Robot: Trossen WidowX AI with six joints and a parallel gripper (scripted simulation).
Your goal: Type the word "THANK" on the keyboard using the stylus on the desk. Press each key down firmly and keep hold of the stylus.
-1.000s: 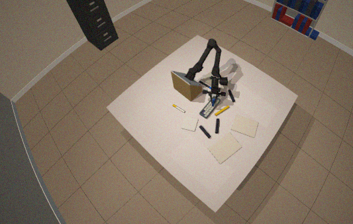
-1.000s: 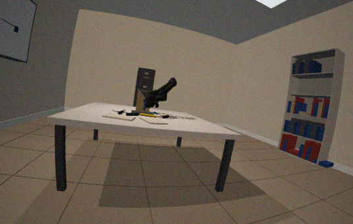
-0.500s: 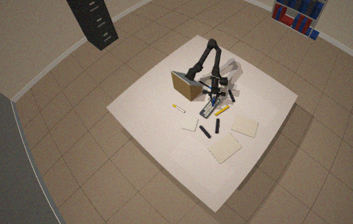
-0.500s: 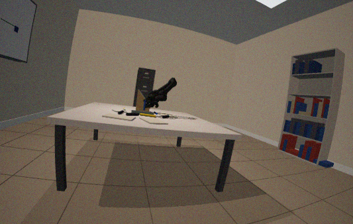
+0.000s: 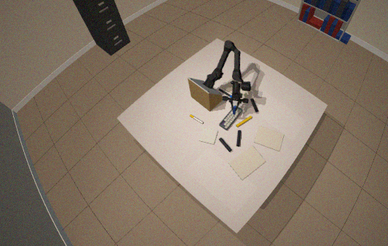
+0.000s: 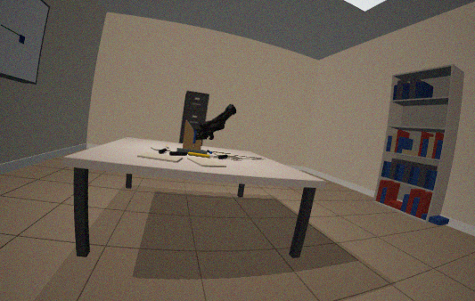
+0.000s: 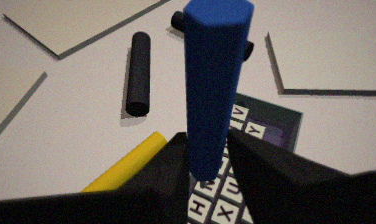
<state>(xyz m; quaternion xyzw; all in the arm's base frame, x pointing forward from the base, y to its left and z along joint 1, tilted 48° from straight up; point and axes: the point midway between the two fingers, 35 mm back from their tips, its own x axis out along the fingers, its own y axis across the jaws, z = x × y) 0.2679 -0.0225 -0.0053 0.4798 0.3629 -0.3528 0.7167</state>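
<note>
The yellow pen lies 8 cm ahead of my gripper tip, 3 cm to the left of it and 10 cm below it. Round my gripper tip: blue stylus 2 cm below.
</note>
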